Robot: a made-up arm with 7 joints. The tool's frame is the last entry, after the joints. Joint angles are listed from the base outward.
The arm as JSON. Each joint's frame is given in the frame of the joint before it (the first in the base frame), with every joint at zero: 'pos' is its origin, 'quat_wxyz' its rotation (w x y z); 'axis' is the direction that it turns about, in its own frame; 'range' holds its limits. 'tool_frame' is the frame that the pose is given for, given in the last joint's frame.
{
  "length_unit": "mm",
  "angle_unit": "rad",
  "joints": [
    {
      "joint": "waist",
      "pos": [
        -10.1,
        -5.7,
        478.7
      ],
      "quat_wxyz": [
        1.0,
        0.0,
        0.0,
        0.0
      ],
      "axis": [
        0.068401,
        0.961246,
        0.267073
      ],
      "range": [
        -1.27,
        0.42
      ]
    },
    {
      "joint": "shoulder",
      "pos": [
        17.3,
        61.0,
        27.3
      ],
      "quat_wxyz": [
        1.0,
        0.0,
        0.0,
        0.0
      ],
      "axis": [
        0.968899,
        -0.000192,
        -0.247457
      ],
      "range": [
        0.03,
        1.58
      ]
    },
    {
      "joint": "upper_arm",
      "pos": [
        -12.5,
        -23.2,
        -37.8
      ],
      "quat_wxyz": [
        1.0,
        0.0,
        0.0,
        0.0
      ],
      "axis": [
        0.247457,
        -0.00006,
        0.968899
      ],
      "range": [
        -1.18,
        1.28
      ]
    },
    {
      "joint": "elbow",
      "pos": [
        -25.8,
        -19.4,
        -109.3
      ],
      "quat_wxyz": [
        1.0,
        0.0,
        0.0,
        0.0
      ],
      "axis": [
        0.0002,
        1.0,
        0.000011
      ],
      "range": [
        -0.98,
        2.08
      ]
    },
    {
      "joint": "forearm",
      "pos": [
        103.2,
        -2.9,
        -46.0
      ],
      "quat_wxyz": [
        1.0,
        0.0,
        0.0,
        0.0
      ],
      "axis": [
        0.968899,
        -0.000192,
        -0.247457
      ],
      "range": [
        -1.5,
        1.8
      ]
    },
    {
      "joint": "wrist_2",
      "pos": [
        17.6,
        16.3,
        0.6
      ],
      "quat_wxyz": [
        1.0,
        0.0,
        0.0,
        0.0
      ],
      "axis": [
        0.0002,
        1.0,
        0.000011
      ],
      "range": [
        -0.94,
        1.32
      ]
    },
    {
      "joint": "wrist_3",
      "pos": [
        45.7,
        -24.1,
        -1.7
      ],
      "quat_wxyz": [
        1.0,
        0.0,
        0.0,
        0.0
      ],
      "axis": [
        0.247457,
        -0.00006,
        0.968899
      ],
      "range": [
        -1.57,
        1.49
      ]
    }
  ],
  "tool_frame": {
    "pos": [
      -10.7,
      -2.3,
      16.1
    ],
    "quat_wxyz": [
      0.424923,
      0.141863,
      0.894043,
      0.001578
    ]
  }
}
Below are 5 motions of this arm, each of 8 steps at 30 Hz.
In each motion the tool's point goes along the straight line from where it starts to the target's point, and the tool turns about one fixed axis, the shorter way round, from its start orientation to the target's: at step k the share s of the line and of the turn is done. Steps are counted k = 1, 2, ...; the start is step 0. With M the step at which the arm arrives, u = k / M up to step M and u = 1 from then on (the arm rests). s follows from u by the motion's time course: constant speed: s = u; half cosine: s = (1 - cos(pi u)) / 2; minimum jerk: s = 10 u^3 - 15 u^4 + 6 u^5.
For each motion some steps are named. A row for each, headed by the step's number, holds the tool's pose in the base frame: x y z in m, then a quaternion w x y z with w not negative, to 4 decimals.
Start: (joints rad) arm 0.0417 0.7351 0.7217 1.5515 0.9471 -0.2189 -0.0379
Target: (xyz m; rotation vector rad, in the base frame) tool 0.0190 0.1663 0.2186 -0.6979 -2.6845 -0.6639
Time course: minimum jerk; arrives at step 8
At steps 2, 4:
2: -0.0346 0.2067 0.2356 0.3016 -0.2188 -0.8940 -0.2488
4: -0.0109 0.1888 0.2281 0.2328 -0.2299 -0.9136 -0.2415

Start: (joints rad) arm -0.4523 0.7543 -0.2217 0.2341 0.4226 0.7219 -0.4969
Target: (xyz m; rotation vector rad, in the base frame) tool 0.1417 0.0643 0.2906 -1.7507 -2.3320 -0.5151
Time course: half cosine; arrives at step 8
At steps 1, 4, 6, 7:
1: 0.1917 0.1111 0.3300 0.0243 -0.4323 -0.8505 -0.2987
4: 0.1677 0.0886 0.3111 0.0563 -0.5106 -0.8237 -0.2399
6: 0.1493 0.0714 0.2966 0.0803 -0.5667 -0.7970 -0.1931
7: 0.1437 0.0662 0.2922 0.0876 -0.5831 -0.7877 -0.1784

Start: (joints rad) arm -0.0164 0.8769 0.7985 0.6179 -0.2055 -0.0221 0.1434
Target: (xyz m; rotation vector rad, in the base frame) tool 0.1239 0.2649 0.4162 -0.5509 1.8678 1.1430
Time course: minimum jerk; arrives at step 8
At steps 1, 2, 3, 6, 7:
1: 0.0942 0.2708 0.3758 0.2955 -0.1640 0.8179 0.4656
2: 0.0968 0.2702 0.3794 0.3076 -0.1692 0.8125 0.4654
3: 0.1020 0.2692 0.3864 0.3311 -0.1794 0.8014 0.4646
6: 0.1208 0.2655 0.4119 0.4141 -0.2148 0.7561 0.4590
7: 0.1234 0.2650 0.4155 0.4255 -0.2197 0.7491 0.4578

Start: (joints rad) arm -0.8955 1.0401 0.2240 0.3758 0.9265 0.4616 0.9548
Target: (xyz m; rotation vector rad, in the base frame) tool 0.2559 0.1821 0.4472 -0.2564 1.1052 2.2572
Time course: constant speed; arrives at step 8
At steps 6, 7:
6: 0.2535 0.1856 0.4570 0.3024 -0.1239 0.3722 0.8687
7: 0.2547 0.1839 0.4521 0.3027 -0.1103 0.3947 0.8605

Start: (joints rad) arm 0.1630 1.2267 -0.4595 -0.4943 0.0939 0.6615 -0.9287
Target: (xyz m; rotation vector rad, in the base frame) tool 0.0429 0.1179 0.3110 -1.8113 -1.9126 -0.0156
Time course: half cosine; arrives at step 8
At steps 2, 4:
2: 0.0692 0.1070 0.3265 0.2242 -0.7052 -0.6714 0.0411
4: 0.0583 0.1115 0.3201 0.2354 -0.6893 -0.6849 0.0217

